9 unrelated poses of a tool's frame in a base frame.
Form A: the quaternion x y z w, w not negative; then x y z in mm.
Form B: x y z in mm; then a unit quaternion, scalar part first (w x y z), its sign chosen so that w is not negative. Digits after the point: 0 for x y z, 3 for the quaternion.
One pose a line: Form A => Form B
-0.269, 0.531, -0.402, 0.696, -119, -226, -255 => -119, -226, -255, 0.696, -0.269, 0.531, -0.402
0.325, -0.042, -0.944, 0.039, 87, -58, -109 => 87, -58, -109, 0.039, 0.325, -0.042, -0.944
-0.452, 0.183, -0.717, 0.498, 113, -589, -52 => 113, -589, -52, 0.498, -0.452, 0.183, -0.717
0.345, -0.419, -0.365, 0.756, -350, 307, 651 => -350, 307, 651, 0.756, 0.345, -0.419, -0.365
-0.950, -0.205, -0.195, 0.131, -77, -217, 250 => -77, -217, 250, 0.131, -0.950, -0.205, -0.195
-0.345, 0.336, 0.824, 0.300, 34, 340, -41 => 34, 340, -41, 0.300, -0.345, 0.336, 0.824
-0.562, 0.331, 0.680, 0.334, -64, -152, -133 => -64, -152, -133, 0.334, -0.562, 0.331, 0.680
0.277, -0.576, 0.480, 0.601, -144, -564, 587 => -144, -564, 587, 0.601, 0.277, -0.576, 0.480
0.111, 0.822, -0.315, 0.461, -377, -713, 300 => -377, -713, 300, 0.461, 0.111, 0.822, -0.315
